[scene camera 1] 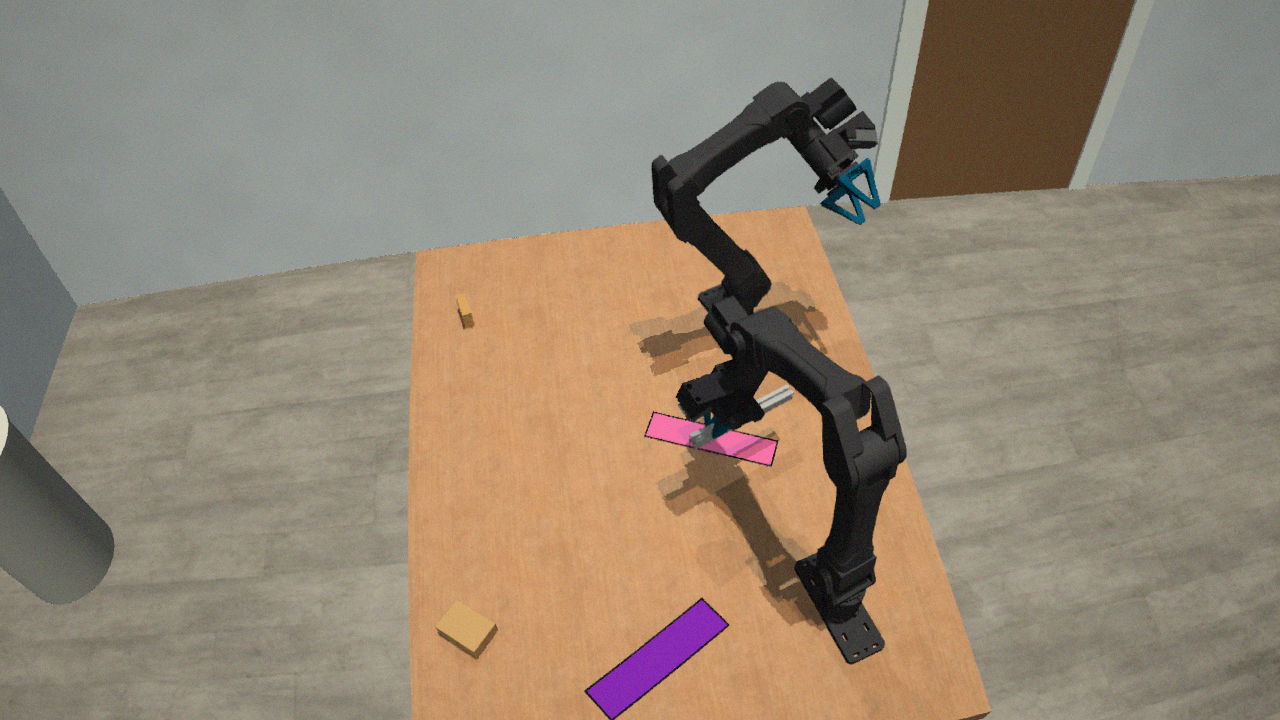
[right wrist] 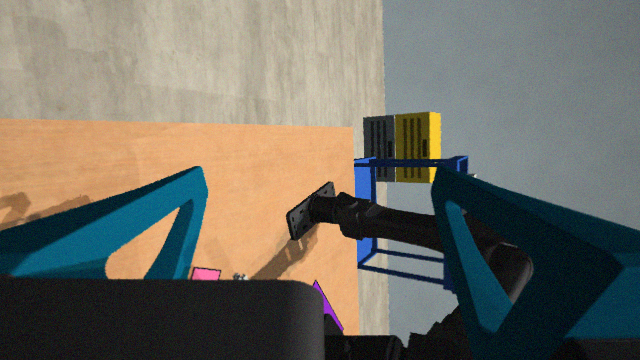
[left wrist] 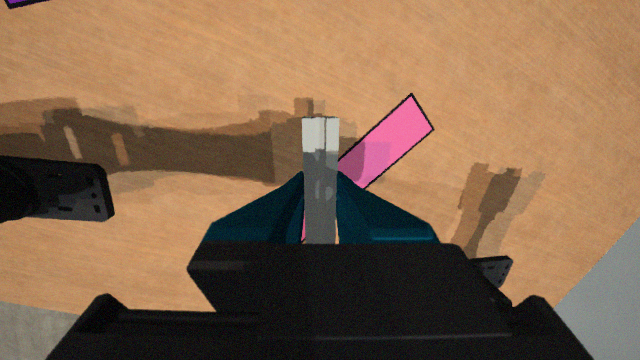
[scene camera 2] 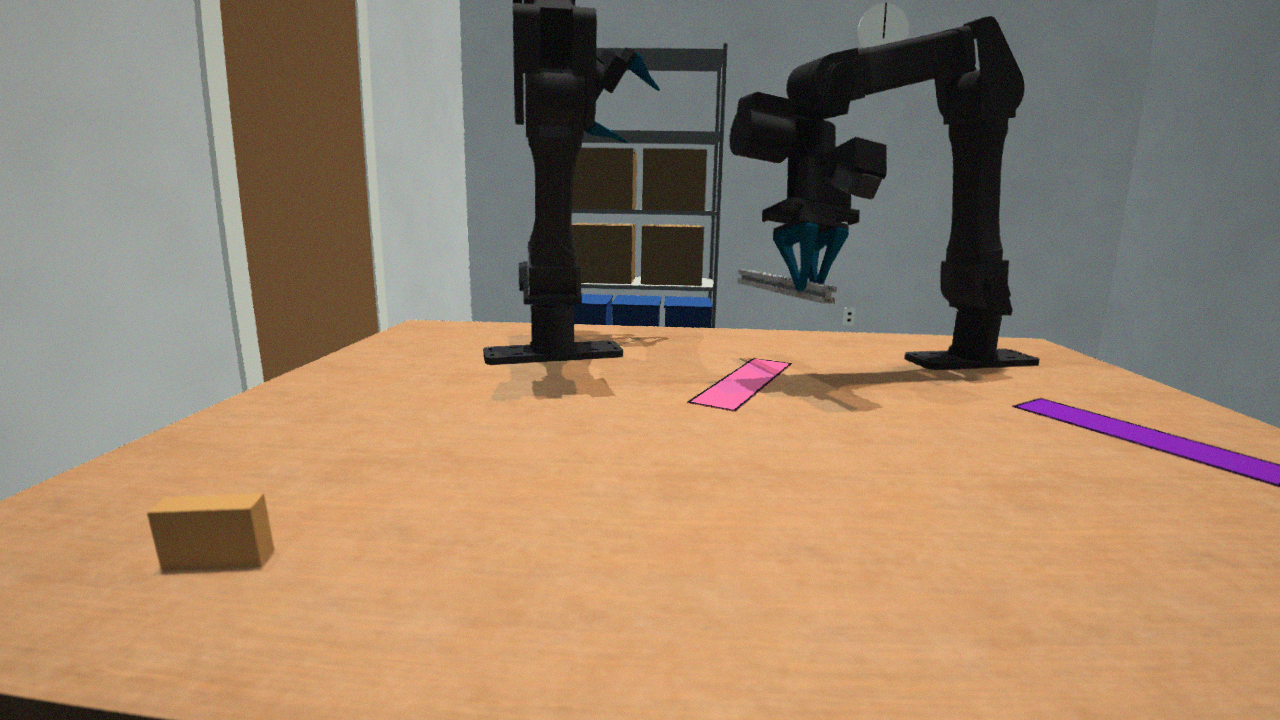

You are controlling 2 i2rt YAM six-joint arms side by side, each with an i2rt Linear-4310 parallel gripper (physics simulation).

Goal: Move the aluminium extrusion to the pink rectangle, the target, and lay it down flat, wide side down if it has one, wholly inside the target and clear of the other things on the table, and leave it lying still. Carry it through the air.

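Frame: origin at the left arm's base, x ahead, y left, z up, level; metres.
Where they show: left gripper, fingertip midpoint: (scene camera 1: 712, 432) (left wrist: 320, 179) (scene camera 2: 808, 291); right gripper, fingertip midpoint: (scene camera 1: 870, 215) (right wrist: 319, 179) (scene camera 2: 641, 115); left arm's base, link origin: (scene camera 1: 838, 606) (right wrist: 312, 208) (left wrist: 16, 185) (scene camera 2: 971, 361); right arm's base, link origin: (scene camera 2: 553, 355).
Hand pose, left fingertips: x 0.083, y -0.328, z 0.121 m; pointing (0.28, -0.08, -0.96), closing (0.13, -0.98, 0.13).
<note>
Things, the pixels of their top centre, and the offset from my left fingertips. "*": a spot on its surface instead.
- silver aluminium extrusion, top centre: (left wrist: 321, 267) (scene camera 2: 782, 275) (scene camera 1: 743, 412) 0.061 m back, 0.008 m right, 0.012 m up
- purple rectangle, surface spot: (scene camera 2: 1154, 438) (scene camera 1: 652, 663) * 0.232 m ahead, 0.293 m left, 0.120 m down
- flat tan block, top centre: (scene camera 1: 464, 624) 0.487 m ahead, 0.133 m left, 0.091 m down
- narrow tan block, top centre: (scene camera 2: 207, 502) (scene camera 1: 463, 304) 0.300 m ahead, 0.534 m right, 0.081 m down
The silver aluminium extrusion (scene camera 1: 776, 398) (scene camera 2: 760, 282) (left wrist: 320, 200) is held in the air, well above the table. My left gripper (scene camera 1: 714, 429) (scene camera 2: 806, 284) is shut on it. In the scene camera 1 view it crosses over the pink rectangle (scene camera 1: 664, 426) (scene camera 2: 721, 394) (left wrist: 395, 132) (right wrist: 206, 274) at an angle; in the left wrist view the two are also at an angle. Shadows fall on the pink rectangle, which lies flat on the table. My right gripper (scene camera 1: 869, 214) (scene camera 2: 641, 114) is open and empty, high up and away from the extrusion.
A purple rectangle (scene camera 1: 657, 658) (scene camera 2: 1154, 438) lies at the bottom in the scene camera 1 view. A flat tan block (scene camera 1: 463, 625) is at lower left, a narrow tan block (scene camera 1: 465, 311) (scene camera 2: 210, 537) at upper left. The right arm's base stands behind the left gripper in that view.
</note>
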